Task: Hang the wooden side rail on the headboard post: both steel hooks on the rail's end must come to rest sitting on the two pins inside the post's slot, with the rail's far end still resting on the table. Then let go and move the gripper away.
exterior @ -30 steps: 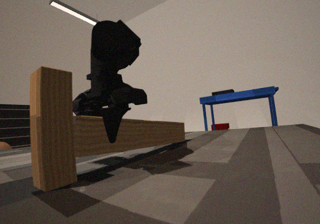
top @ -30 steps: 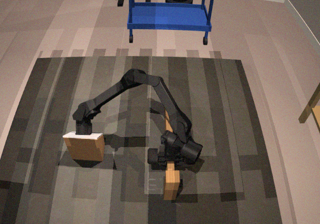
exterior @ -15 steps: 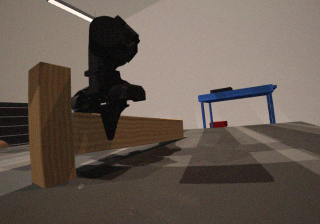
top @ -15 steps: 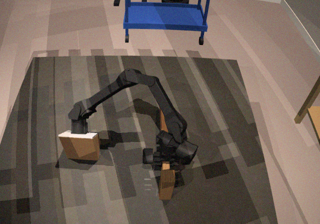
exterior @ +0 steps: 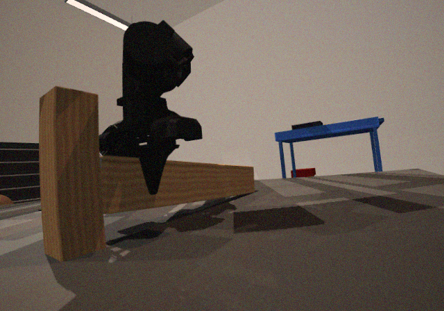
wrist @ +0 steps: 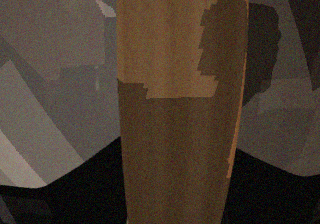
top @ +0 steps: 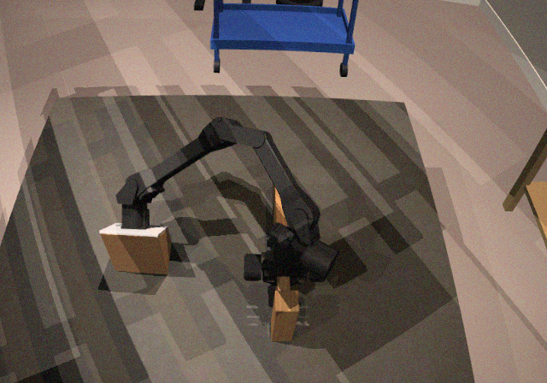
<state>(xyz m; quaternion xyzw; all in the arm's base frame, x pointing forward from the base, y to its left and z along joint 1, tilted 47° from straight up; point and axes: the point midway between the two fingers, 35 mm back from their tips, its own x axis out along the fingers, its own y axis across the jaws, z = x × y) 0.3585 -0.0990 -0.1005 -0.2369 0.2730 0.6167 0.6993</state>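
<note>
Now: gripper tip 11 cm to the left of the headboard post, 4 cm below it and 1 cm past it.
</note>
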